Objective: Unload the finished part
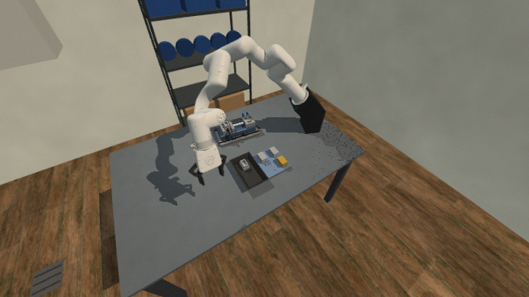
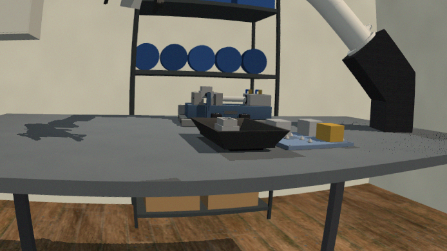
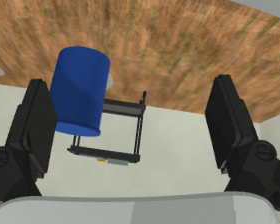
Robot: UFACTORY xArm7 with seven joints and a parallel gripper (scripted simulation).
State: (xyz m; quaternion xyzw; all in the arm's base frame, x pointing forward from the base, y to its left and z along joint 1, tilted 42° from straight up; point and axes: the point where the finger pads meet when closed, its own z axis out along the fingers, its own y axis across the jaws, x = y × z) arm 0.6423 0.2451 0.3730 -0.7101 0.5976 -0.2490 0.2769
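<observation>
My hand is 44 cm past the blue vise, 35 cm to the left of it and 23 cm above it. The rest, counted from my hand: yellow block: 44 cm behind, 24 cm below, 7 cm to the left; then blue fixture plate: 41 cm behind, 26 cm below, 1 cm to the left.
</observation>
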